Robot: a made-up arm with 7 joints.
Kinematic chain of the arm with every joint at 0, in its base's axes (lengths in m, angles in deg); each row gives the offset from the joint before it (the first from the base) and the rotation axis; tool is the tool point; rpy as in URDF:
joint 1: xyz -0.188 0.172 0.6 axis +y
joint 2: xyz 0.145 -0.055 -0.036 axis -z
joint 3: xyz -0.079 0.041 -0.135 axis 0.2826 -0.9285 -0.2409
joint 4: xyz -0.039 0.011 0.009 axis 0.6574 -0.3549 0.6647
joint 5: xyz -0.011 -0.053 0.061 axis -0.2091 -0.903 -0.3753
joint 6: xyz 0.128 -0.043 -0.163 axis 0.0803 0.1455 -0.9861
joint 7: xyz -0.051 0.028 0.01 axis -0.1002 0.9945 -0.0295
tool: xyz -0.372 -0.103 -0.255 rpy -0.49 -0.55 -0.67
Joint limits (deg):
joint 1: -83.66..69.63
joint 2: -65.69..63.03
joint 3: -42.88..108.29
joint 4: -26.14..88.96
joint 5: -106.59..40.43
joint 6: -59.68..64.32
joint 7: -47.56..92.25
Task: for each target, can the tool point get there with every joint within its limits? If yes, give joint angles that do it. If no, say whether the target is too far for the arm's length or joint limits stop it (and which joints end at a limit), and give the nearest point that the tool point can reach.
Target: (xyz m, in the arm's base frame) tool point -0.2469 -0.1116 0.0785
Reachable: yes | joints 0.77 -30.00 -5.59 53.67 14.65 -1.99 30.69
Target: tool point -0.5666 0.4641 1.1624
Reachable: no: joint limits stop it (at a limit: joint 1, joint 4, joint 5, joint 6) | nearest point -0.5383 0.4260 1.0788 | short by 0.096 m
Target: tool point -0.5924 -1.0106 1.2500
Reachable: no: too far | nearest point -0.4623 -0.4937 0.8606 | short by 0.660 m
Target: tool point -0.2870 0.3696 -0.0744
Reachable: yes | joints 46.56 -6.72 61.21 55.67 -26.75 -0.07 -32.53
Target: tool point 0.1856 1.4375 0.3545
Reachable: no: too far | nearest point 0.0962 0.8477 0.4132 | short by 0.599 m
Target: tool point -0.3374 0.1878 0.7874
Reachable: yes | joints -20.21 41.62 -2.42 -11.77 -72.49 15.07 53.01
